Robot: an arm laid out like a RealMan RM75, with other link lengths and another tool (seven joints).
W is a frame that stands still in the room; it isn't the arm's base.
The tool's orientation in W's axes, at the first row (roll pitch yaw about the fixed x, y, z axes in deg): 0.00 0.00 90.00
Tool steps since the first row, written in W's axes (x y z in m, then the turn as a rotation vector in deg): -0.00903 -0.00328 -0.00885 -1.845 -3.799 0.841; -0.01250 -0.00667 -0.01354 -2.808 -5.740 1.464; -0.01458 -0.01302 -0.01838 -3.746 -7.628 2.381; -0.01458 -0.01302 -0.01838 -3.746 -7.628 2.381; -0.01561 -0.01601 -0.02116 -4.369 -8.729 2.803; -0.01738 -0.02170 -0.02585 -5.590 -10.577 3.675; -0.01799 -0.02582 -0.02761 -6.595 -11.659 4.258; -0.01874 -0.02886 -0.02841 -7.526 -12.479 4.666; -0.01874 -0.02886 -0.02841 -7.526 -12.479 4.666; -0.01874 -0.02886 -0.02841 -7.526 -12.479 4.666; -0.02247 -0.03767 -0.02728 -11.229 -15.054 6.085; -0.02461 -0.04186 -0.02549 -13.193 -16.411 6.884; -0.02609 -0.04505 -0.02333 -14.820 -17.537 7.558
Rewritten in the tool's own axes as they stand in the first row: -0.00328 0.00903 -0.00885 -3.799 1.845 0.841; -0.00667 0.01250 -0.01354 -5.740 2.808 1.464; -0.01302 0.01458 -0.01838 -7.628 3.746 2.381; -0.01302 0.01458 -0.01838 -7.628 3.746 2.381; -0.01601 0.01561 -0.02116 -8.729 4.369 2.803; -0.02170 0.01738 -0.02585 -10.577 5.590 3.675; -0.02582 0.01799 -0.02761 -11.659 6.595 4.258; -0.02886 0.01874 -0.02841 -12.479 7.526 4.666; -0.02886 0.01874 -0.02841 -12.479 7.526 4.666; -0.02886 0.01874 -0.02841 -12.479 7.526 4.666; -0.03767 0.02247 -0.02728 -15.054 11.229 6.085; -0.04186 0.02461 -0.02549 -16.411 13.193 6.884; -0.04505 0.02609 -0.02333 -17.537 14.820 7.558
